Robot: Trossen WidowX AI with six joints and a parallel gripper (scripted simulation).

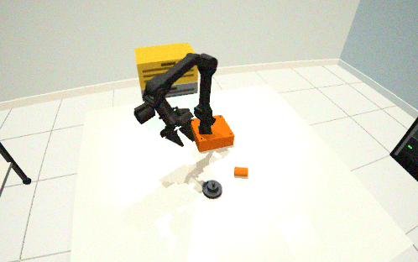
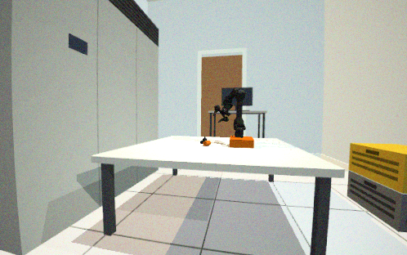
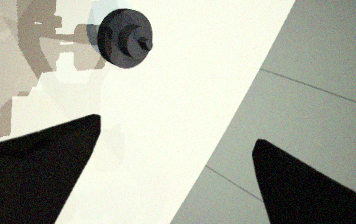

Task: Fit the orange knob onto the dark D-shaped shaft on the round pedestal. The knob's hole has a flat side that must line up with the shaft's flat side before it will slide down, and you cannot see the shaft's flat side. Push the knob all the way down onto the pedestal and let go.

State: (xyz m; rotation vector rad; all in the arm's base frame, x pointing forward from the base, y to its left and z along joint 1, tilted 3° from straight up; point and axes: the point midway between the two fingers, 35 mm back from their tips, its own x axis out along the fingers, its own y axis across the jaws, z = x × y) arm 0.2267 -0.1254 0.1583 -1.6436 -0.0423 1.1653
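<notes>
My gripper tip is 23 cm to the right of the orange knob and 20 cm above it. Round my gripper tip: round pedestal 7 cm ahead, 9 cm to the left, 19 cm below.
</notes>
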